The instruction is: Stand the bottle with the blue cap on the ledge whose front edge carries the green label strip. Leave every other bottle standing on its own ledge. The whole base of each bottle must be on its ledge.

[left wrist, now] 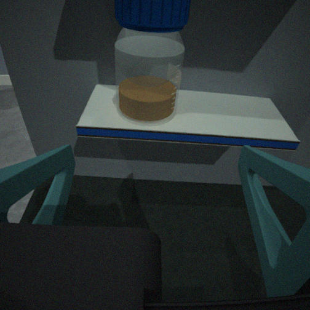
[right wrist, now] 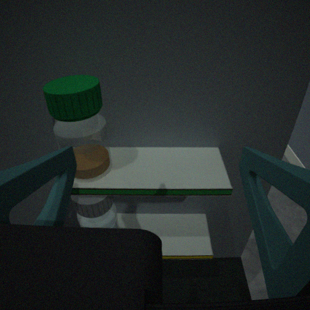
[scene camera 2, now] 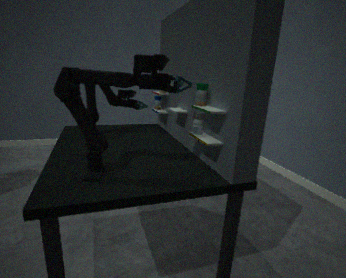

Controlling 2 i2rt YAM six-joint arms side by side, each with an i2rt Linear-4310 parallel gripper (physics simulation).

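Frame: origin at the left arm's base, x ahead, y left, z up, level; centimetres.
Seen in the pictures: left gripper, fingertip midpoint: [scene camera 2: 146, 105]; right gripper, fingertip midpoint: [scene camera 2: 187, 84]; right arm's base, origin of the base link: [scene camera 2: 95, 171].
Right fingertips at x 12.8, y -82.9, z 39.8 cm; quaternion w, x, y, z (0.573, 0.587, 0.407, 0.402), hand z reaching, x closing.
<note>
Pixels of each thing's top centre, then the offset from my right fingertips to it. Level surfaces: height alone.
- blue-capped bottle, middle of its top: [scene camera 2: 158, 96] dx +40.4, dy +76.7, dz -13.7 cm
- ledge with the blue strip, middle of its top: [scene camera 2: 159, 110] dx +39.7, dy +72.5, dz -24.2 cm
- ledge with the green strip, middle of its top: [scene camera 2: 207, 107] dx +11.6, dy -2.4, dz -10.2 cm
- green-capped bottle, middle of its top: [scene camera 2: 202, 83] dx +13.5, dy +3.9, dz +0.3 cm
- yellow-strip ledge, middle of its top: [scene camera 2: 205, 137] dx +11.6, dy -2.4, dz -24.2 cm
- pale-capped bottle, middle of its top: [scene camera 2: 199, 112] dx +13.4, dy +4.4, dz -13.7 cm
- white ledge, middle of its top: [scene camera 2: 177, 109] dx +25.6, dy +35.1, dz -17.2 cm
- dark table, its level: dz -39.7 cm
The blue-capped bottle [scene camera 2: 158, 103] [left wrist: 149, 60] holds brown contents. It stands upright left of centre on the ledge with the blue strip [scene camera 2: 161, 111] [left wrist: 225, 117]. My left gripper [scene camera 2: 142, 105] [left wrist: 156, 154] is open and empty, in front of that ledge and apart from the bottle. The ledge with the green strip [scene camera 2: 215, 109] [right wrist: 170, 167] bears a green-capped bottle [scene camera 2: 201, 94] [right wrist: 74, 99] near its left end in the right wrist view; its base is partly behind a finger. My right gripper [scene camera 2: 187, 84] [right wrist: 157, 155] is open and empty in front of it.
Below the green-strip ledge is a yellow-strip ledge [scene camera 2: 207, 139] [right wrist: 185, 235] with a pale-capped bottle [scene camera 2: 197, 126] [right wrist: 95, 207]. Another white ledge [scene camera 2: 178, 109] is on the wall beside the blue-strip ledge. Part of a higher ledge [scene camera 2: 161, 93] shows above the blue-capped bottle. The dark table [scene camera 2: 140, 175] lies below.
</note>
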